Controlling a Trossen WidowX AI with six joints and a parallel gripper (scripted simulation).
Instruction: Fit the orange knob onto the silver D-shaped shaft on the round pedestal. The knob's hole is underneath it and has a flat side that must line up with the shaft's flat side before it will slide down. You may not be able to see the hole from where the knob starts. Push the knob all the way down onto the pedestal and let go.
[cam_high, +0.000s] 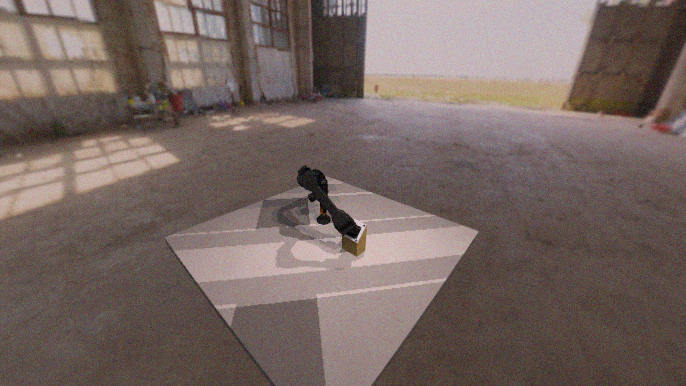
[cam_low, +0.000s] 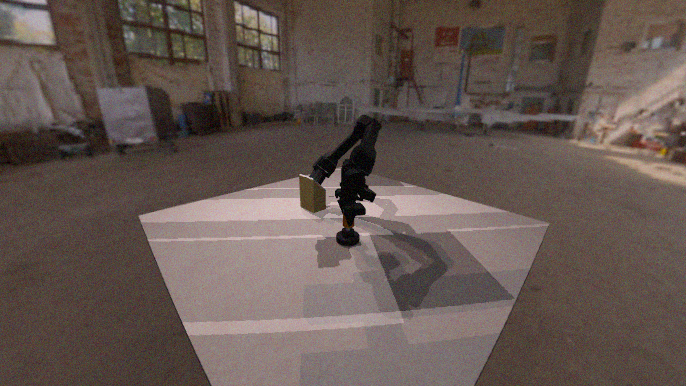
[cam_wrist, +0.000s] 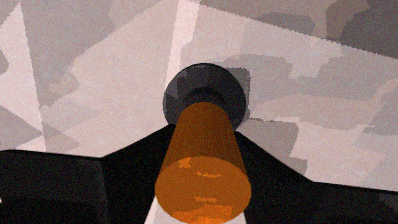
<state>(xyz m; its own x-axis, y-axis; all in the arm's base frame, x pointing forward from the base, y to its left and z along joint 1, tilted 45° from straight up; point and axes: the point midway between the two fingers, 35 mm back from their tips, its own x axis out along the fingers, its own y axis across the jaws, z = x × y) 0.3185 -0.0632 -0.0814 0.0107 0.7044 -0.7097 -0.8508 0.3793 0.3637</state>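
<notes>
My gripper tip is now 30 mm below the orange knob. From my gripper tip the other things lie so: dark round pedestal: 40 mm below.
</notes>
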